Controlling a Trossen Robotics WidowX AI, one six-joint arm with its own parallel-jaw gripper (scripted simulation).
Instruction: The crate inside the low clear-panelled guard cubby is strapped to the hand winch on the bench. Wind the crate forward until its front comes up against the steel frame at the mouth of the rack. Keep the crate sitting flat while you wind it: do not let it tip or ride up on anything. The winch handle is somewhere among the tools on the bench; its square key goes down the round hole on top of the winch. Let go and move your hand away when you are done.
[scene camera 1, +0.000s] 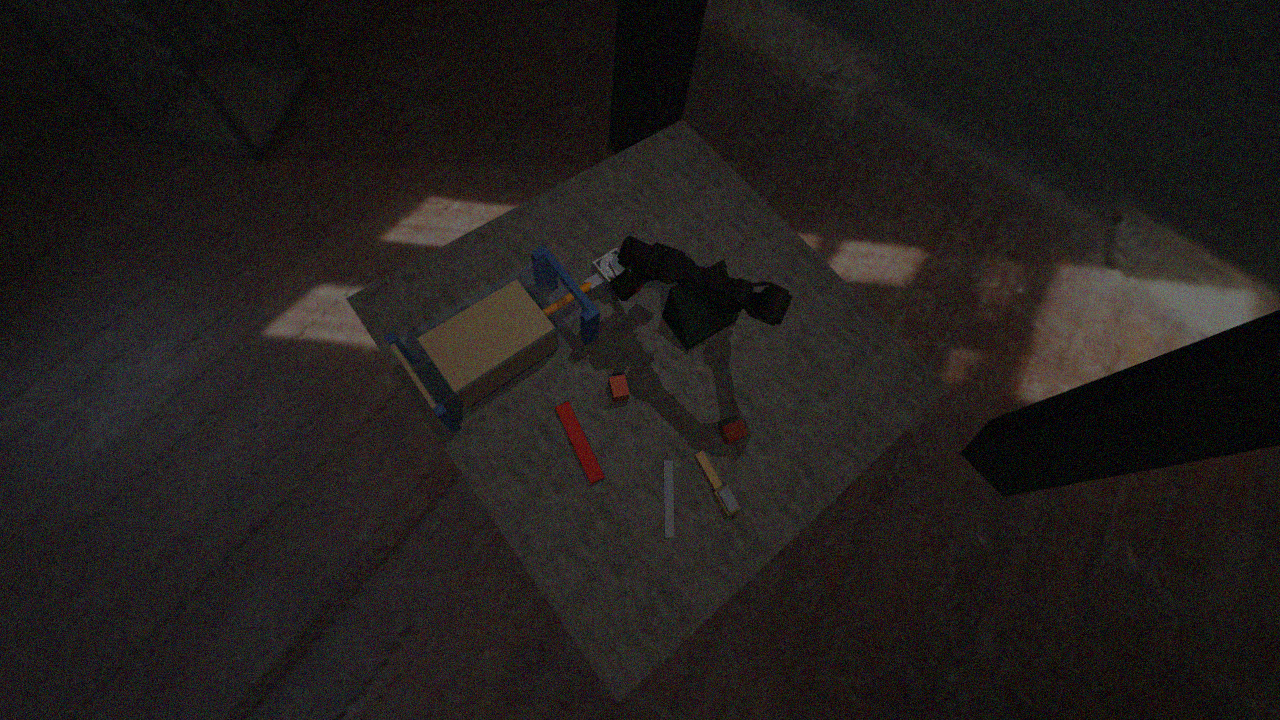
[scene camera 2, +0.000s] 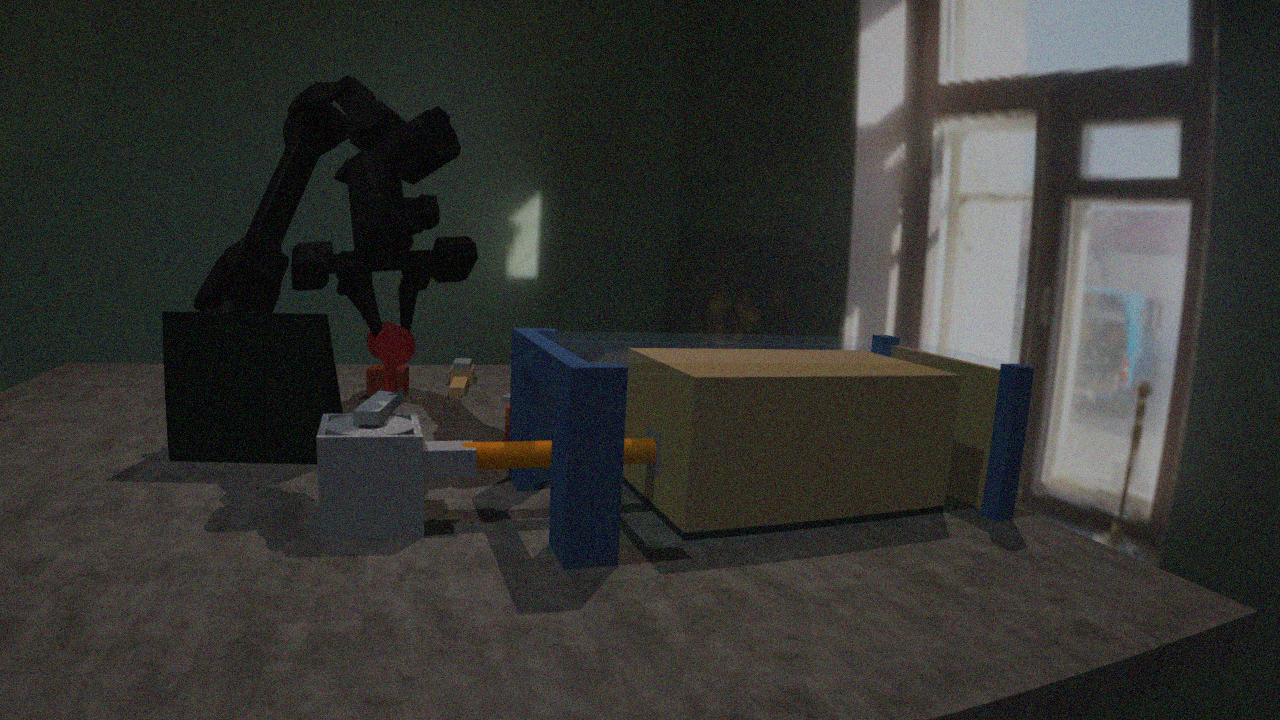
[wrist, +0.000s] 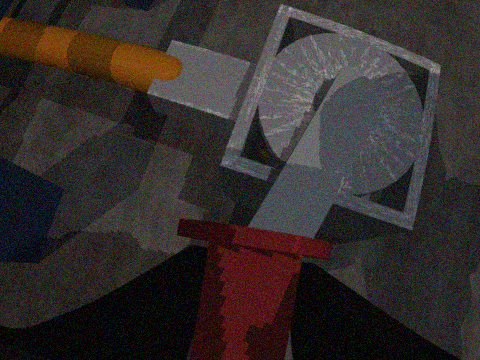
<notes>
In view: the gripper (scene camera 2: 393, 341), a red knob (scene camera 2: 394, 346), a red bar (scene camera 1: 569, 421), a tan-handled tool (scene camera 1: 723, 495) and a blue steel frame (scene camera 2: 534, 358).
The tan-handled tool shows as well in scene camera 2 (scene camera 2: 462, 373). The red knob shows as well in the wrist view (wrist: 249, 288). The gripper is seen too in scene camera 1 (scene camera 1: 626, 277) and in the wrist view (wrist: 249, 271). The wrist view does not show the red bar: it is out of frame. The wrist view misses the tan-handled tool: it is out of frame.
</notes>
